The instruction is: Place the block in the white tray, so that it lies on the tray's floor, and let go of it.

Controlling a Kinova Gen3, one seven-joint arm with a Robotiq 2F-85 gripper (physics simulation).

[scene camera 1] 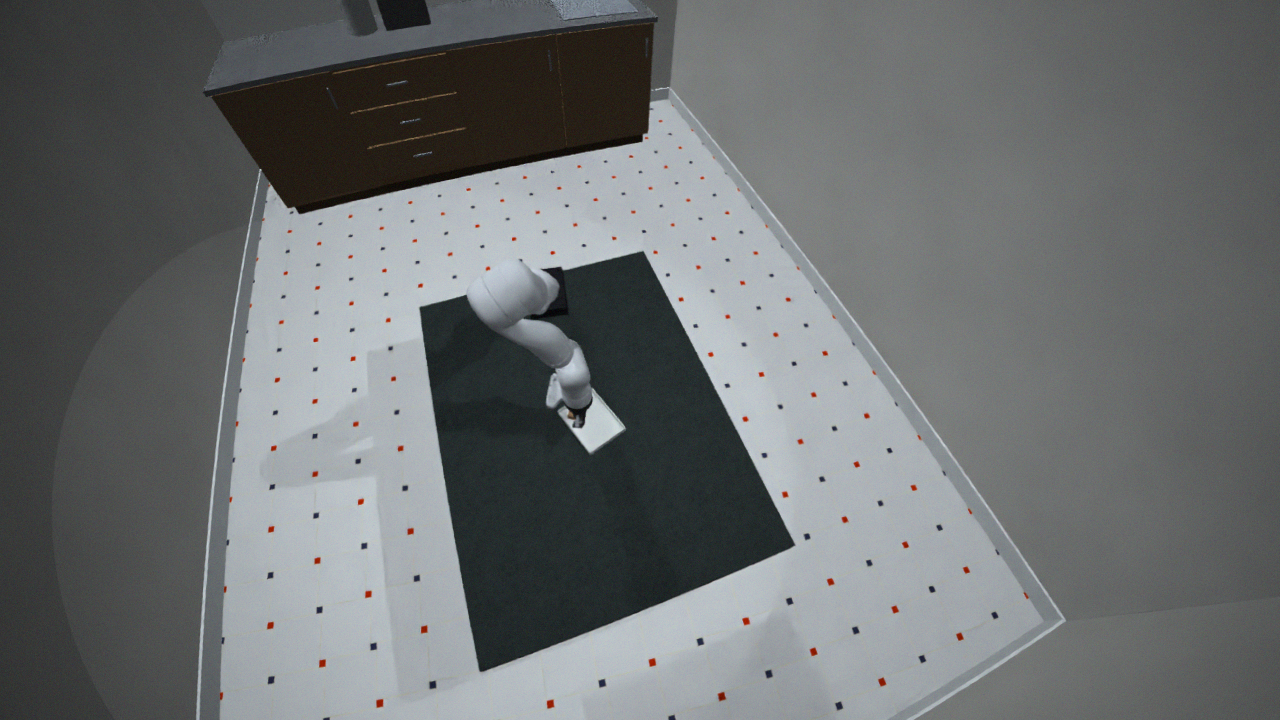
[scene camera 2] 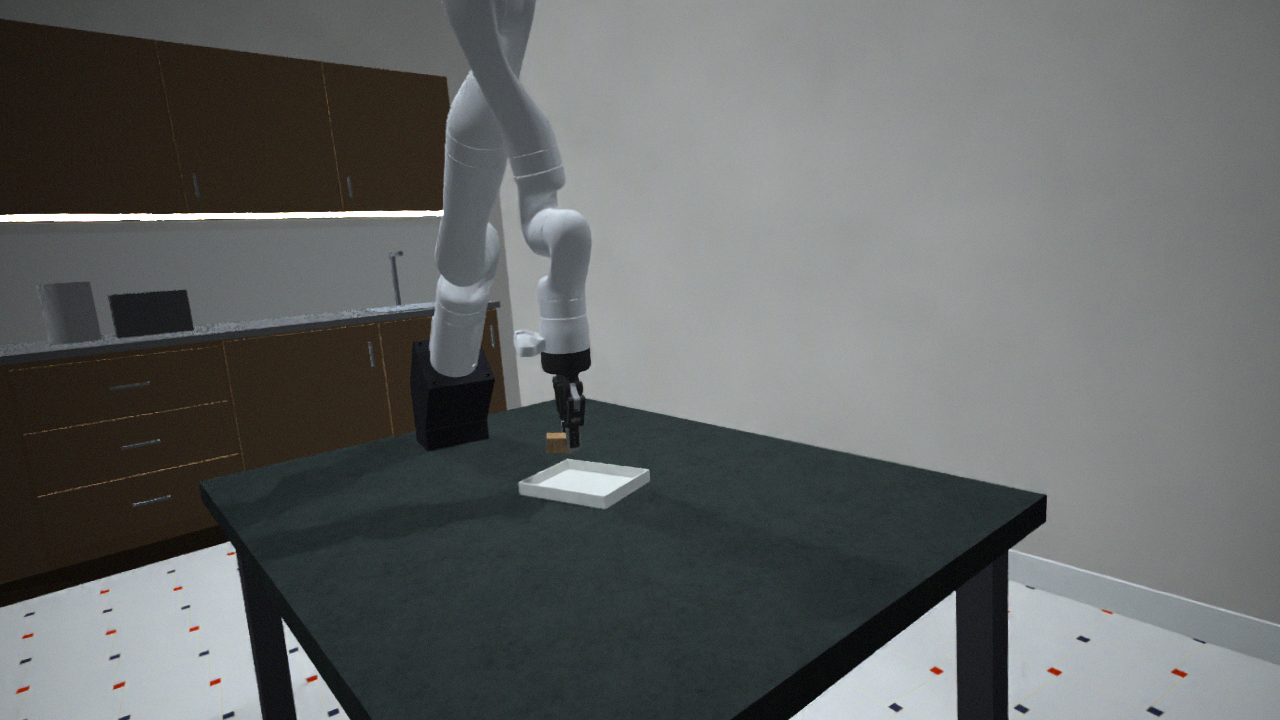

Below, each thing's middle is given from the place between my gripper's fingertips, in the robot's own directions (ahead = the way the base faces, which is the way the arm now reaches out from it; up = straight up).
Now: hand 7 cm above the white tray [scene camera 2: 598, 485], 3 cm to the right of it and 1 cm past it.
